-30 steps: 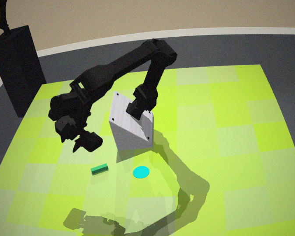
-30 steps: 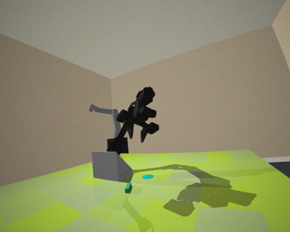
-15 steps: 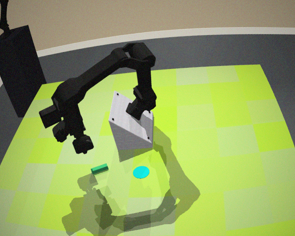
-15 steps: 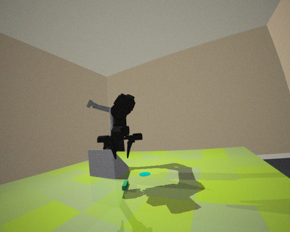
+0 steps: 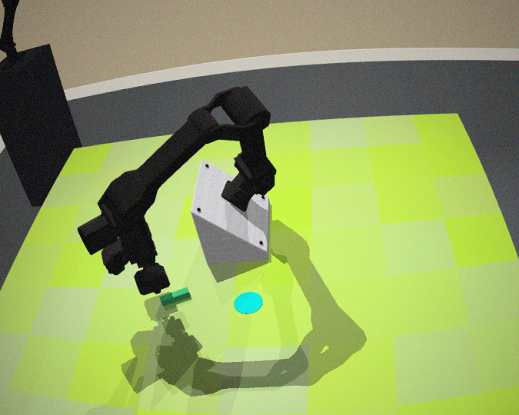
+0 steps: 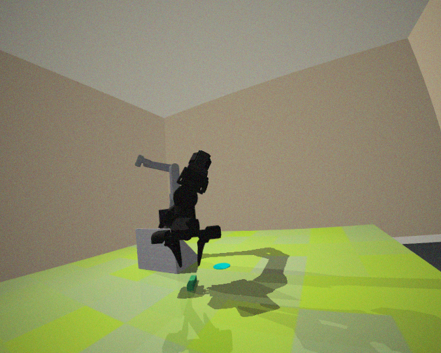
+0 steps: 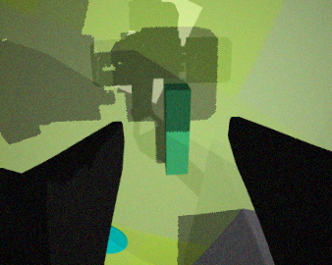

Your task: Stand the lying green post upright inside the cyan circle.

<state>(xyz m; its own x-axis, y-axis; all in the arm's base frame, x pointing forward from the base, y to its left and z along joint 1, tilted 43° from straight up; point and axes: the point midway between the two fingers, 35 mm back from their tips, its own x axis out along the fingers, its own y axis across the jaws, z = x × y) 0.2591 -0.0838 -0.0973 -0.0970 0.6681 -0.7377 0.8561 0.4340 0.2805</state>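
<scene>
Now: the green post 2 cm behind my gripper tip, 2 cm to the left of it and 6 cm below it. From my gripper tip the other things lie so: cyan circle: 2 cm behind, 18 cm to the left, 7 cm below.
</scene>
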